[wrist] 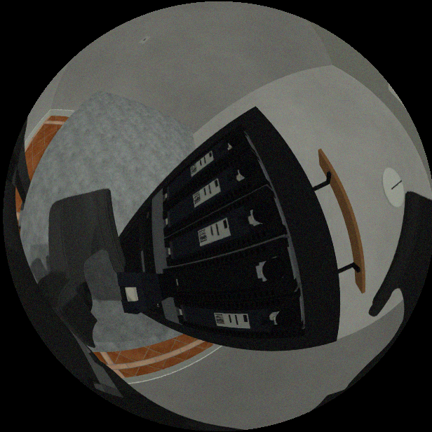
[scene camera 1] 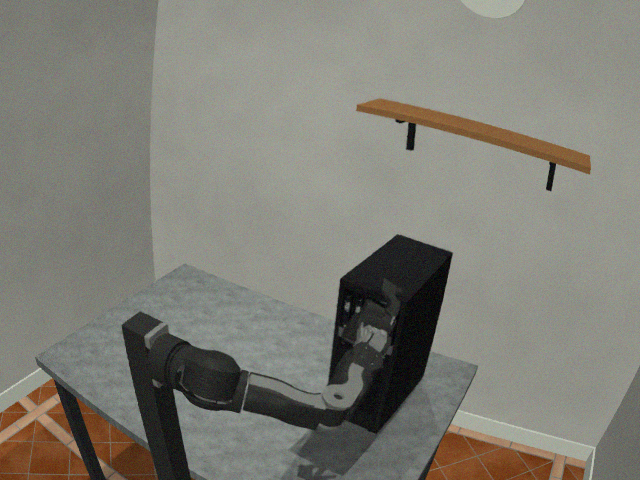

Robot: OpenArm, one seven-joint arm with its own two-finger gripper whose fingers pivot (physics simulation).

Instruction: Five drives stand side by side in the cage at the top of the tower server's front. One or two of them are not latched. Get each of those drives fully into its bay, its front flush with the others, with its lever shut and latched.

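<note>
The black tower server (scene camera 1: 431, 315) (wrist: 315, 230) stands upright on the table. In the wrist view, its cage lies sideways. Four drives, including the top one (wrist: 202, 162), the second (wrist: 206, 192), the third (wrist: 215, 232) and the bottom one (wrist: 232, 320), show labelled levers lying shut. The drive second from the bottom (wrist: 225, 277) has its lever (wrist: 141, 292) swung out towards the camera; I cannot tell whether its front is flush. My gripper (scene camera 1: 369, 310) (wrist: 232, 254) is open before the cage, its fingers wide apart with nothing between them. It hides part of the cage in the scene view.
The grey table (scene camera 1: 232, 320) (wrist: 125, 135) carries the server. The arm's post (scene camera 1: 155, 403) stands at the table's front edge. A wooden shelf (scene camera 1: 475, 130) (wrist: 347, 215) is on the wall behind and above the server. A round clock (wrist: 393, 187) hangs on the wall.
</note>
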